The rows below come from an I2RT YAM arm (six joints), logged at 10 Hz.
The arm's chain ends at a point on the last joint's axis. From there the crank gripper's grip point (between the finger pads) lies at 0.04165 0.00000 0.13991 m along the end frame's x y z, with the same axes.
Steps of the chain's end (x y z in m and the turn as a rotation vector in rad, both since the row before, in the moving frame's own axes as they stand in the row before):
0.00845, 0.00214, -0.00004, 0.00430, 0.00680, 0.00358
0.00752, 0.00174, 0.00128, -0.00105, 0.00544, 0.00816
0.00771, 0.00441, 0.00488, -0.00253, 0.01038, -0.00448
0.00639, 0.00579, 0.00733, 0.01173, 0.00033, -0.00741
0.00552, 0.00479, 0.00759, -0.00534, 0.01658, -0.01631
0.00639, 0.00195, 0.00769, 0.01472, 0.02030, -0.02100
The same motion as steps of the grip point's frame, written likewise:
0.00940, 0.00169, -0.00033, 0.00430, 0.00680, 0.00358
0.00828, 0.00223, 0.00105, -0.00105, 0.00544, 0.00816
0.00916, 0.00457, 0.00444, -0.00253, 0.01038, -0.00448
0.00643, 0.00384, 0.00730, 0.01173, 0.00033, -0.00741
0.00783, 0.00484, 0.00688, -0.00534, 0.01658, -0.01631
0.00919, -0.00101, 0.00679, 0.01472, 0.02030, -0.02100

